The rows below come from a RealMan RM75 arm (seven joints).
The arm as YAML. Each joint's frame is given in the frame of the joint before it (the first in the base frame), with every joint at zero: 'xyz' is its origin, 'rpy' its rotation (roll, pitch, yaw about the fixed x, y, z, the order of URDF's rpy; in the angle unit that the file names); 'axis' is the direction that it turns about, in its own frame. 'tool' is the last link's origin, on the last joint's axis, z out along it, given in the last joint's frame.
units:
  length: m
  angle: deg
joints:
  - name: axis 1
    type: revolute
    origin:
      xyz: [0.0, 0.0, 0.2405]
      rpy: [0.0, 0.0, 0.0]
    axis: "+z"
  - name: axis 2
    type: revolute
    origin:
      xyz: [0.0, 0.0, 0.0]
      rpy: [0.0, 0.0, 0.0]
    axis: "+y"
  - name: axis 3
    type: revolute
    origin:
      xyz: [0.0, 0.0, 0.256]
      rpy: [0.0, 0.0, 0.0]
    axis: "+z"
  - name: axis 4
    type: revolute
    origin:
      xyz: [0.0, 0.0, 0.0]
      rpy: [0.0, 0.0, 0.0]
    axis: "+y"
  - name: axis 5
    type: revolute
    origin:
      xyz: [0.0, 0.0, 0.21]
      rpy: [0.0, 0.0, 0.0]
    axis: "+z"
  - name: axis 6
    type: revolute
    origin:
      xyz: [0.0, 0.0, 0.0]
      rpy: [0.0, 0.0, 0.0]
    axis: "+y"
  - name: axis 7
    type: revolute
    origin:
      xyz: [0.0, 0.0, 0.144]
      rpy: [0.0, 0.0, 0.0]
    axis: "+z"
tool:
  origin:
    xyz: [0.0, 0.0, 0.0]
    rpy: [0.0, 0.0, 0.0]
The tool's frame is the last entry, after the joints.
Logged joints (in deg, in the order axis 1, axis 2, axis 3, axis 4, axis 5, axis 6, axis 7), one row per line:
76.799 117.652 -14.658 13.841 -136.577 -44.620 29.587
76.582 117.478 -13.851 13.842 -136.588 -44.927 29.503
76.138 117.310 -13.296 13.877 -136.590 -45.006 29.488
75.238 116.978 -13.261 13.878 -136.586 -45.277 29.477
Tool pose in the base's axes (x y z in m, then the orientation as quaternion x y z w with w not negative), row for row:
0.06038 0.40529 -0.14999 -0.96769 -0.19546 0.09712 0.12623
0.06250 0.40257 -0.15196 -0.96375 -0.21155 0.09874 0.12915
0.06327 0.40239 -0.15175 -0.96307 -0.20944 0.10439 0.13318
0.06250 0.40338 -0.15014 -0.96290 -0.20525 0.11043 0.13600
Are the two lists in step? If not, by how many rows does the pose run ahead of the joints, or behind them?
The pose runs 2 rows behind the joints: the pose in row i belongs to the joints in row i - 2.
